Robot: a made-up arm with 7 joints.
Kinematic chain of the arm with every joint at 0, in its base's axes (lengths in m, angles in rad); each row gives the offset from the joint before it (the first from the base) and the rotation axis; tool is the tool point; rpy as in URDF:
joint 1: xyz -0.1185 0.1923 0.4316 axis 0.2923 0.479 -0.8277
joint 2: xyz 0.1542 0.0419 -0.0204 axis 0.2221 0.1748 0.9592
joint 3: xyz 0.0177 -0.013 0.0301 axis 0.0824 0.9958 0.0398
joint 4: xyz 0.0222 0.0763 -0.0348 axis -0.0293 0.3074 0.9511
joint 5: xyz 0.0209 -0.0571 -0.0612 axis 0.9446 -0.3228 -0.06
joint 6: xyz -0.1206 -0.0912 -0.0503 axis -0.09 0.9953 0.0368
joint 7: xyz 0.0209 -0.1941 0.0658 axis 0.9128 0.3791 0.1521
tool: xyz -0.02 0.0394 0.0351 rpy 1.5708 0 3.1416
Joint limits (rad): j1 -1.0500..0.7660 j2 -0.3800..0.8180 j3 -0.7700..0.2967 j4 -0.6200..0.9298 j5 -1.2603..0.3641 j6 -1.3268..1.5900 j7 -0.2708..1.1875
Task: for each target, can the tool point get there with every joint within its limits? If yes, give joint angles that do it. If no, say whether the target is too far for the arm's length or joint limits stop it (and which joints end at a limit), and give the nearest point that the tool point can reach.
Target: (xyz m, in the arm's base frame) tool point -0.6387 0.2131 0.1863
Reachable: no: joint limits stop it (at a limit: joint 1, joint 4, joint 5, joint 6, joint 7) | nearest point -0.3698 0.1848 0.2615 | short by 0.281 m
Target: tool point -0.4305 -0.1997 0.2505
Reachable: no: joint limits stop it (at a limit: joint 1, joint 2, joint 6, joint 7) | nearest point -0.2664 -0.0960 0.2629 | short by 0.194 m
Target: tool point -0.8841 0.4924 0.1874
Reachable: no: too far | nearest point -0.3529 0.2889 0.2955 | short by 0.579 m
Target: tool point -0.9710 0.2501 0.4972
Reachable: no: too far | nearest point -0.3681 0.1992 0.3693 | short by 0.618 m
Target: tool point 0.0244 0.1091 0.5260
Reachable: yes | joints -0.7608 0.3236 -0.4467 -0.3356 -0.4458 0.0809 0.6062
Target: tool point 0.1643 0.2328 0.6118
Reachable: yes | joints -0.6468 -0.1190 -0.2788 0.3658 -0.6213 1.3274 0.1946
